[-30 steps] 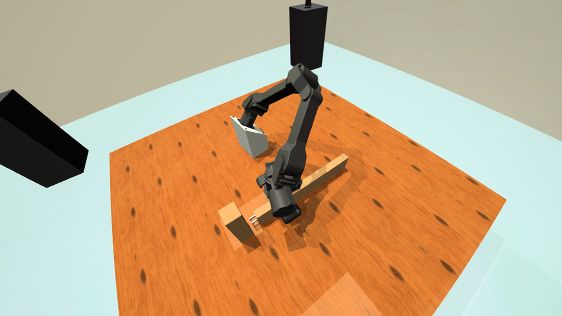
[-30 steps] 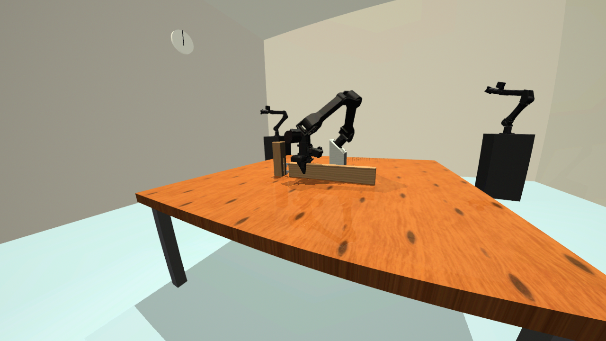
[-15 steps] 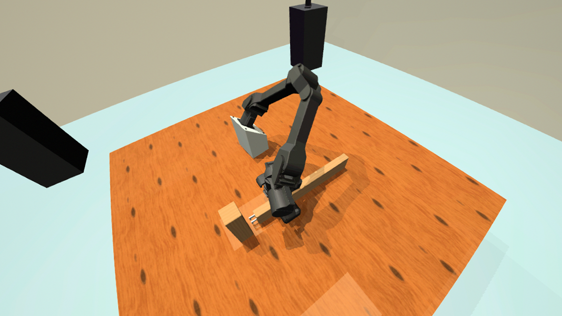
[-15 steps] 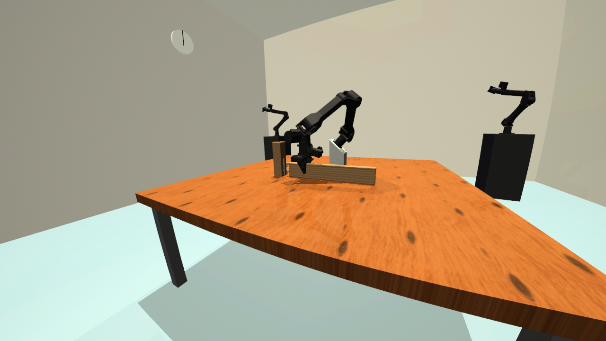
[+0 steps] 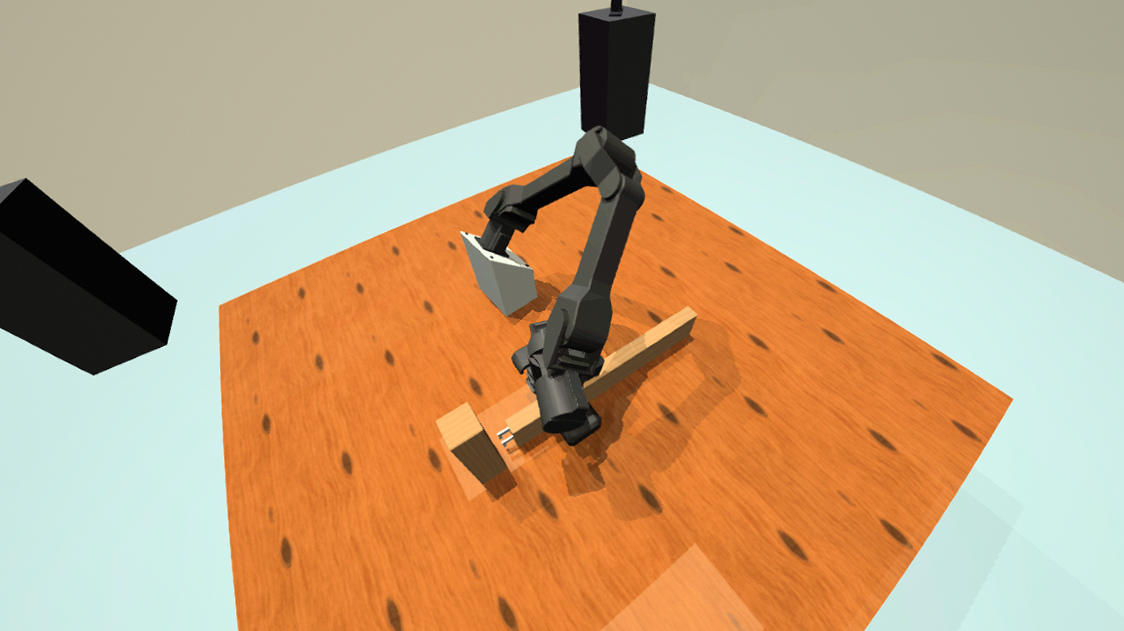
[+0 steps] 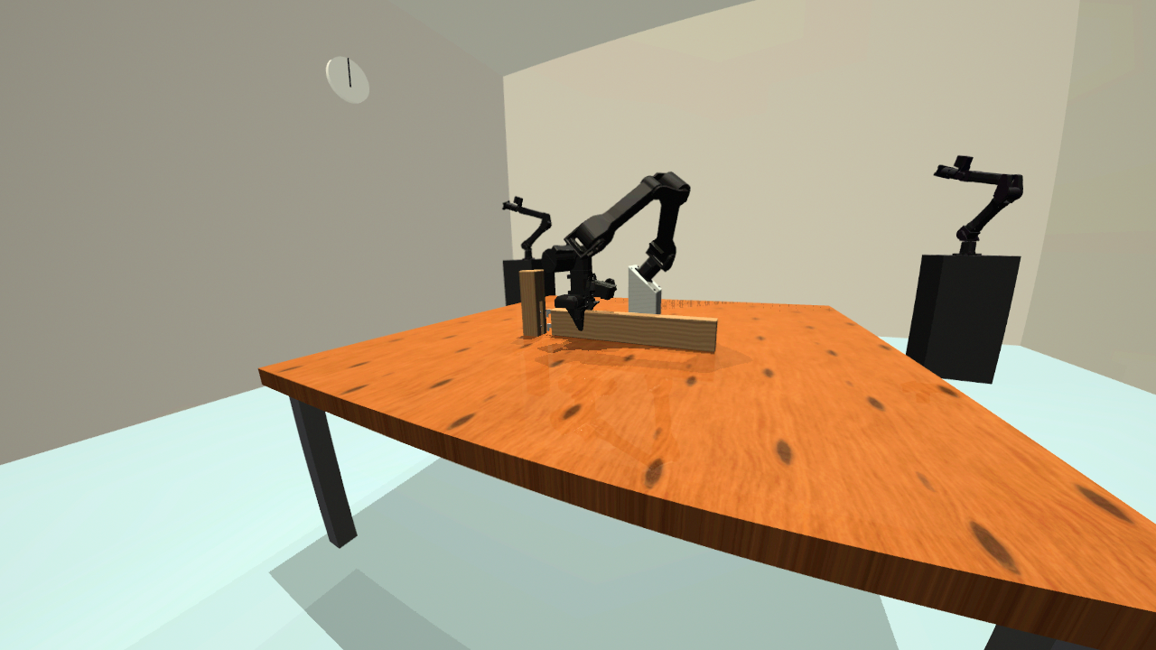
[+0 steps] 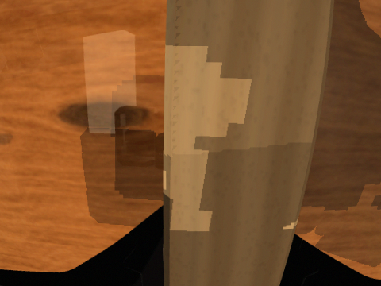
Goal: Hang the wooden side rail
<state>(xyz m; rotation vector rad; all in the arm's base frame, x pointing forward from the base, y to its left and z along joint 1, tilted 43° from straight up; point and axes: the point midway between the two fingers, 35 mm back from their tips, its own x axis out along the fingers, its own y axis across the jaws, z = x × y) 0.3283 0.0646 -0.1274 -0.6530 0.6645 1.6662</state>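
The headboard post lies 2 cm ahead of my gripper tip, 15 cm to the right of it and 6 cm above it.
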